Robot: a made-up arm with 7 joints.
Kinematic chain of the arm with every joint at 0, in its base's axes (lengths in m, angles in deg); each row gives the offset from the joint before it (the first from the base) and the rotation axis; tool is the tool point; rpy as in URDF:
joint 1: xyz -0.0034 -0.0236 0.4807 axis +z
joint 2: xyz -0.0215 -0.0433 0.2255 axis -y
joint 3: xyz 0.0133 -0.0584 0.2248 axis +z
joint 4: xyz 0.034 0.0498 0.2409 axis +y
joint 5: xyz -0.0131 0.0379 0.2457 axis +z
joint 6: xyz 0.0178 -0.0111 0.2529 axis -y
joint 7: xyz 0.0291 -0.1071 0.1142 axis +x
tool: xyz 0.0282 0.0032 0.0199 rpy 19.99 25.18 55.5
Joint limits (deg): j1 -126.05..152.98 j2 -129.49..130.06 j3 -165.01..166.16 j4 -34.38..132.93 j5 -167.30..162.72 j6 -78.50..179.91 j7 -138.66..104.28
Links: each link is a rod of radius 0.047 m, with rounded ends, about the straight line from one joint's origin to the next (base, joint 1, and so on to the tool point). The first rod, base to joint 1, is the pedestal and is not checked.
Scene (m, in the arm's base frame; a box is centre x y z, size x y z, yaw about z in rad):
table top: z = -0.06
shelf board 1: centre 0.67 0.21 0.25 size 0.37 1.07 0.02 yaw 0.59
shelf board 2: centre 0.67 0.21 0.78 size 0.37 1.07 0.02 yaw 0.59
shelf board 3: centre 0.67 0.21 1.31 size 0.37 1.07 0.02 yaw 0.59
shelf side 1: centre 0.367 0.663 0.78 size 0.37 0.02 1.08 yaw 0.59
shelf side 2: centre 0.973 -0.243 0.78 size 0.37 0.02 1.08 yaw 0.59
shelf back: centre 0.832 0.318 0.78 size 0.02 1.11 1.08 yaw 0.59
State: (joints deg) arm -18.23 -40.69 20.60 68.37 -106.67 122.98 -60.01
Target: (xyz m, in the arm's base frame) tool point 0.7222 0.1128 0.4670
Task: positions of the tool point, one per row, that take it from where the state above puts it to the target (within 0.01 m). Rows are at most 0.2 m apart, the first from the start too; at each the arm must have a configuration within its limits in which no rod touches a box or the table.
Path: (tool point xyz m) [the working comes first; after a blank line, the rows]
Joints at the target: -8.36 -71.23 13.28 81.53 -109.97 117.84 -60.29
Straight joint move there: touches shelf board 2.

1: 0.6803 -0.0694 1.0209
2: 0.5873 -0.1325 1.0206
3: 0.4856 -0.1744 1.0134
4: 0.5119 -0.1948 0.8633
5: 0.5051 -0.1861 0.7138
6: 0.4649 -0.1539 0.5780
7: 0.3949 -0.1063 0.4669
8: 0.4853 -0.0786 0.4480
9: 0.5736 -0.0307 0.4419
10: 0.6541 0.0346 0.4483
11: 0.7222 0.1128 0.4670

